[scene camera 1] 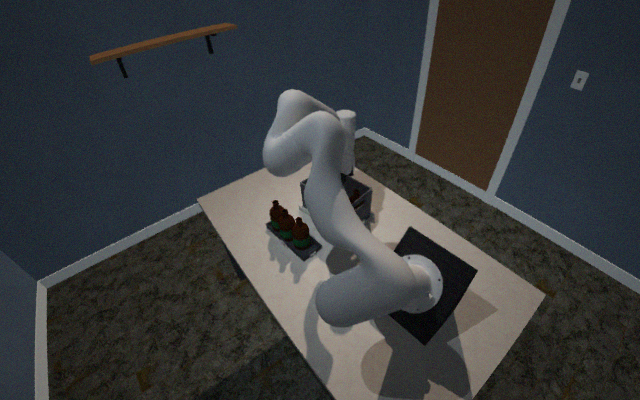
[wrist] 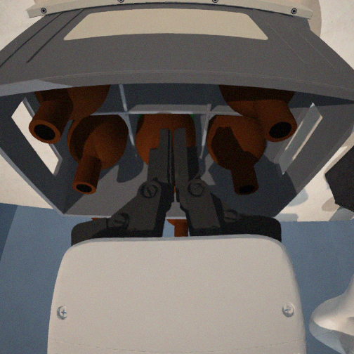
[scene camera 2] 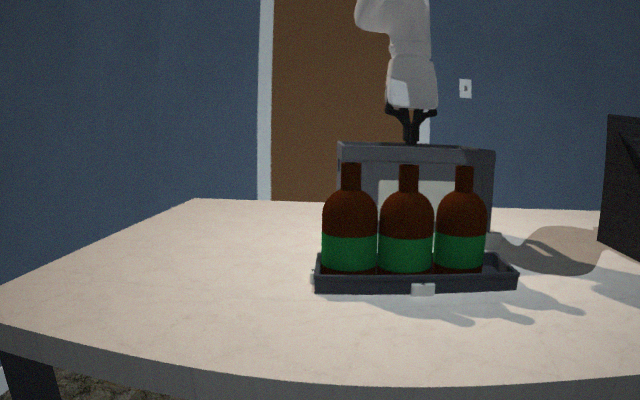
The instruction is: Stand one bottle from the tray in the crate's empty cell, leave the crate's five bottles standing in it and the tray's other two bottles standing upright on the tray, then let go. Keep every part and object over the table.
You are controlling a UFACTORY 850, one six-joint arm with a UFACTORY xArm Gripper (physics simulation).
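The dark grey crate stands behind the tray. In the wrist view two bottles stand in the crate's upper corner cells and three in the lower row. The upper middle cell looks empty. Three brown bottles with green bands stand upright on the tray. My gripper is shut with nothing between its fingers. Its tips are around rim height, over the crate, and partly hide the lower middle bottle.
The crate's rim and thin dividers surround the fingers. The arm's black base plate lies on the table. The tray stands close to the table's front edge. A wooden wall shelf hangs beyond the table. The arm hides part of the crate in scene camera 1.
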